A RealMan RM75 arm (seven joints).
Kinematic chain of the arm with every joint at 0, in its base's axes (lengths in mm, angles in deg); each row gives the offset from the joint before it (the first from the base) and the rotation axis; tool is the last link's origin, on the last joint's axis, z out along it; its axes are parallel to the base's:
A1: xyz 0 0 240.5 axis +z
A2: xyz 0 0 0 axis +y
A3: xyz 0 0 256 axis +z
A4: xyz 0 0 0 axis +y
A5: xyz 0 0 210 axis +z
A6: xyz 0 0 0 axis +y
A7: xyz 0 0 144 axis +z
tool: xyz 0 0 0
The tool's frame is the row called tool.
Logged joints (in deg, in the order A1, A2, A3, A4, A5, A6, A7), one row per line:
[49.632 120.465 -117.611 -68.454 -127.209 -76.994 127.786]
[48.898 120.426 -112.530 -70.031 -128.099 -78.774 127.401]
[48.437 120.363 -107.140 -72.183 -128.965 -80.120 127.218]
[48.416 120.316 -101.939 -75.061 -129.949 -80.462 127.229]
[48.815 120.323 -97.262 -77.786 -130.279 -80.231 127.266]
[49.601 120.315 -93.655 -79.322 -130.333 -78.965 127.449]
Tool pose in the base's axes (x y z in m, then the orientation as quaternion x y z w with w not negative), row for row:
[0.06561 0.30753 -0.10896 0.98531 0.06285 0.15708 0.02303]
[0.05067 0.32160 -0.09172 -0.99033 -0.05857 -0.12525 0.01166]
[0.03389 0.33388 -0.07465 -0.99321 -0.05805 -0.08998 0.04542]
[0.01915 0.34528 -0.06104 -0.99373 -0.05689 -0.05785 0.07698]
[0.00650 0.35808 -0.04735 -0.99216 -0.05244 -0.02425 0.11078]
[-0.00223 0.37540 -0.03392 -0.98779 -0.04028 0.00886 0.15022]
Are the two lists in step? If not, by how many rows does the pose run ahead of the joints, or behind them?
The pose runs 2 rows ahead of the joints: the pose in row i belongs to the joints in row i + 2.
